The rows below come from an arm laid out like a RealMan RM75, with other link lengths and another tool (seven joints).
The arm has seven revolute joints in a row. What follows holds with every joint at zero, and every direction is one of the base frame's.
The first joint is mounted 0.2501 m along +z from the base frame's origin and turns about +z.
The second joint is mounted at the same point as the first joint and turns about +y.
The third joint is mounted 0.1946 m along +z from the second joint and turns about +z.
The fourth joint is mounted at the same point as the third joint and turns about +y.
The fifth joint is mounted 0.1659 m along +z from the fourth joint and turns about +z.
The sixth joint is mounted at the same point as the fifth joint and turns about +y.
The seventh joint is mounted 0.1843 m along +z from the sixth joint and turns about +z.
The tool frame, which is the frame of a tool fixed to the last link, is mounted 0.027 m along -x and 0.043 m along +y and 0.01 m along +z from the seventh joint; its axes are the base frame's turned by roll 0, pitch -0.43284 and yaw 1.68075 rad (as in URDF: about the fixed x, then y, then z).
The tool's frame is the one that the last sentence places.
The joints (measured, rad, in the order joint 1, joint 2, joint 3, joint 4, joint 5, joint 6, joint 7), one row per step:
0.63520, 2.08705, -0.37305, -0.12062, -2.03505, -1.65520, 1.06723
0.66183, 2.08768, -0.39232, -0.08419, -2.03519, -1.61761, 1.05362
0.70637, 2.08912, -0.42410, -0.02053, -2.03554, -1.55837, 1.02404
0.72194, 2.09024, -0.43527, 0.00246, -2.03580, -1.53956, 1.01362
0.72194, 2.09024, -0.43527, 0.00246, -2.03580, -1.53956, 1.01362
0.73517, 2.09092, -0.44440, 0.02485, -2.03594, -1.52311, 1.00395
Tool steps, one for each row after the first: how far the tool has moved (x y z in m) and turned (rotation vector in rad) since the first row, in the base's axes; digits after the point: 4 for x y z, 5 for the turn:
-0.0044, 0.0000, -0.0092, -0.02035, -0.01875, 0.00994
-0.0116, -0.0026, -0.0247, -0.05291, -0.05125, 0.03377
-0.0143, -0.0045, -0.0300, -0.06590, -0.06152, 0.04364
-0.0143, -0.0045, -0.0300, -0.06590, -0.06152, 0.04364
-0.0165, -0.0064, -0.0346, -0.07803, -0.06965, 0.05135

